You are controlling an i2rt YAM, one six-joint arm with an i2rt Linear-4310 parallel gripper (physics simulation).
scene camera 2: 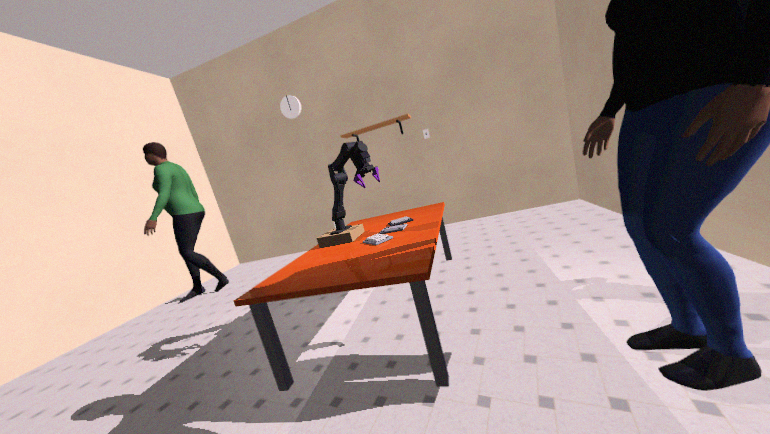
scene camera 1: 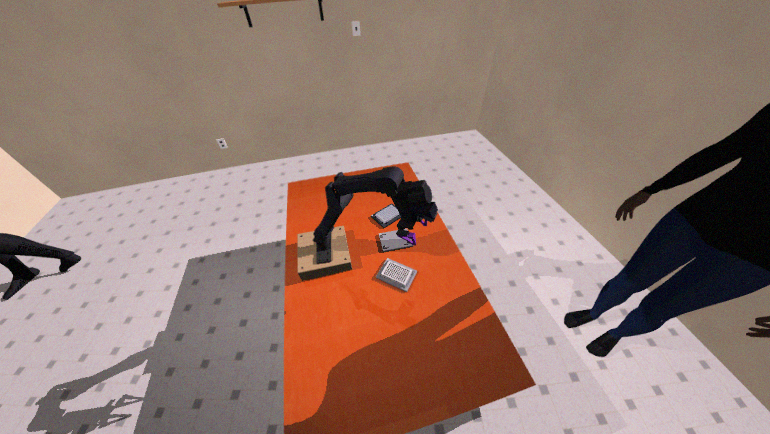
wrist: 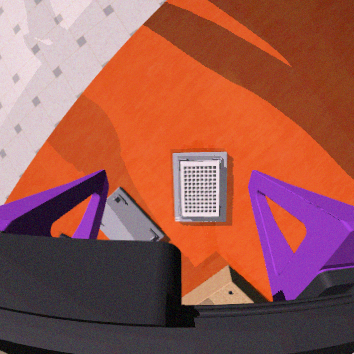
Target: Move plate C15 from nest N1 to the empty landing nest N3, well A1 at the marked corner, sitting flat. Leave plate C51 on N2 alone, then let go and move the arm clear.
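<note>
A white plate with a grid of wells (scene camera 1: 397, 272) (scene camera 2: 377, 237) (wrist: 200, 188) sits flat in a grey nest (wrist: 224, 192) nearest scene camera 1. The middle nest (scene camera 1: 389, 242) (scene camera 2: 394, 228) (wrist: 131, 217) is grey and empty, with dark corner marks. A blue-grey plate (scene camera 1: 387, 214) (scene camera 2: 401, 220) sits in the far nest. Labels and the well A1 mark are too small to read, so which plate is C15 or C51 cannot be told. My gripper (scene camera 1: 418, 232) (scene camera 2: 370, 183) (wrist: 178, 177) is open and empty, high above the table, with the white plate between its purple fingers in the wrist view.
The arm stands on a wooden base block (scene camera 1: 307, 263) (scene camera 2: 337, 237) (wrist: 220, 289) on the orange table (scene camera 1: 323, 323) (scene camera 2: 345, 269) (wrist: 150, 125). A person in black and blue (scene camera 1: 695, 226) (scene camera 2: 684, 161) stands near the table. A person in green (scene camera 2: 177, 188) is at the left.
</note>
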